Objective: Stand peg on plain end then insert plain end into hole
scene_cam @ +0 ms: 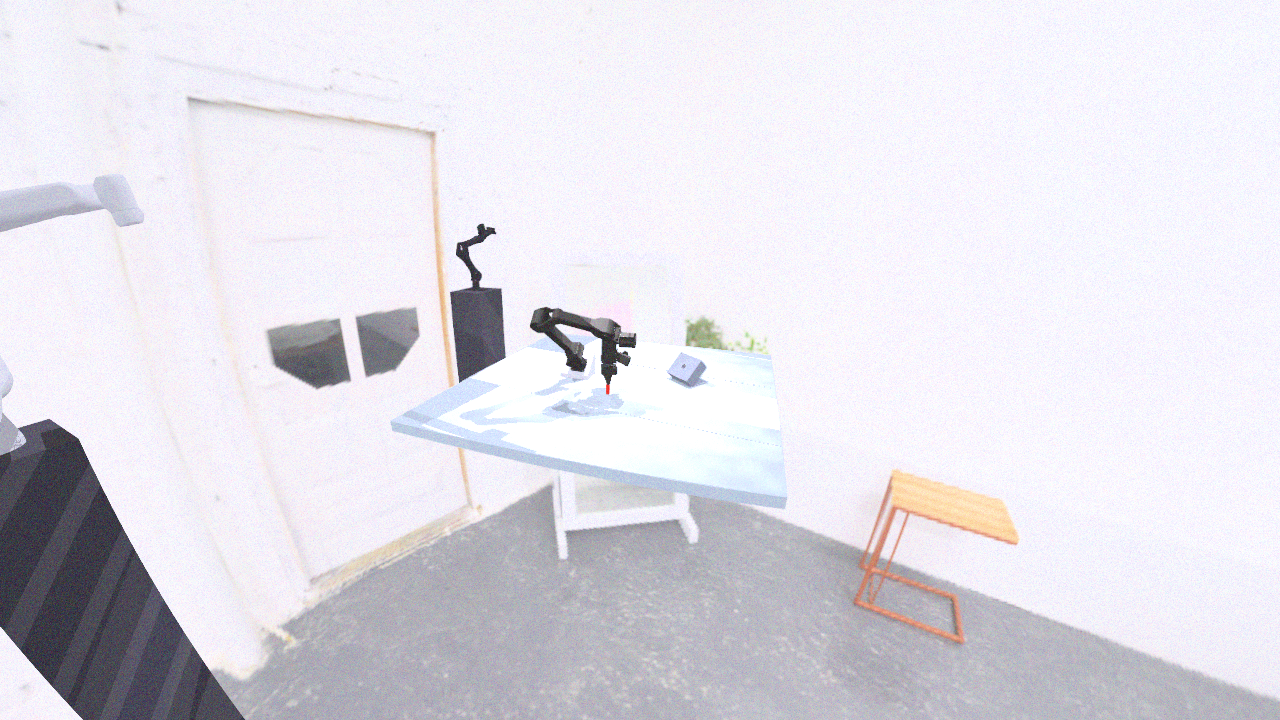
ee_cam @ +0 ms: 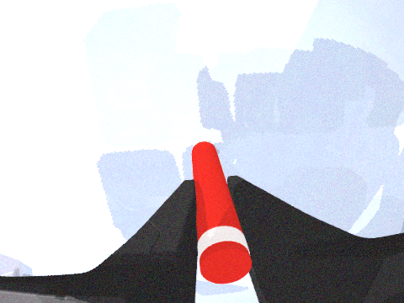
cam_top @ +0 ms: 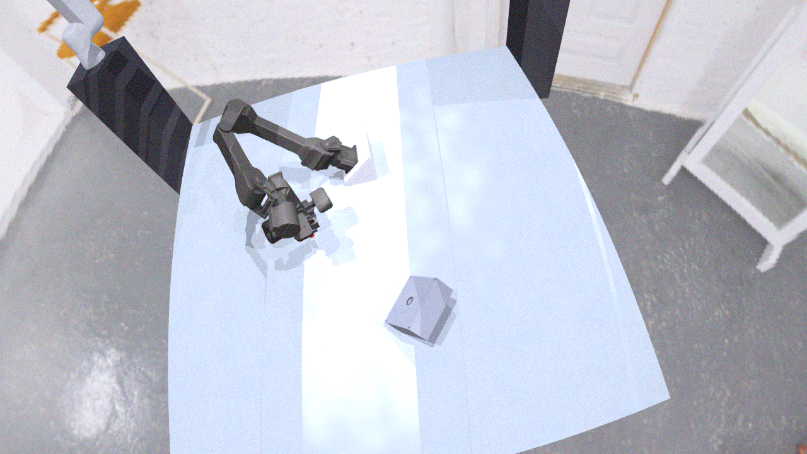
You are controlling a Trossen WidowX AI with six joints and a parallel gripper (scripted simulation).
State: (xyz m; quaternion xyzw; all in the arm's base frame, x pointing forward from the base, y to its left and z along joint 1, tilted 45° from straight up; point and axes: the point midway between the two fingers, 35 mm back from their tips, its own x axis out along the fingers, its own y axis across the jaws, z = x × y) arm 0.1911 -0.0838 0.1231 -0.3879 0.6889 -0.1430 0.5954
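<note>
Now: gripper tip 27 cm short of the grey sloped panel, 25 cm to the right of it and 1 cm below it. Also, from my gripper tip: red peg: 2 cm above.
</note>
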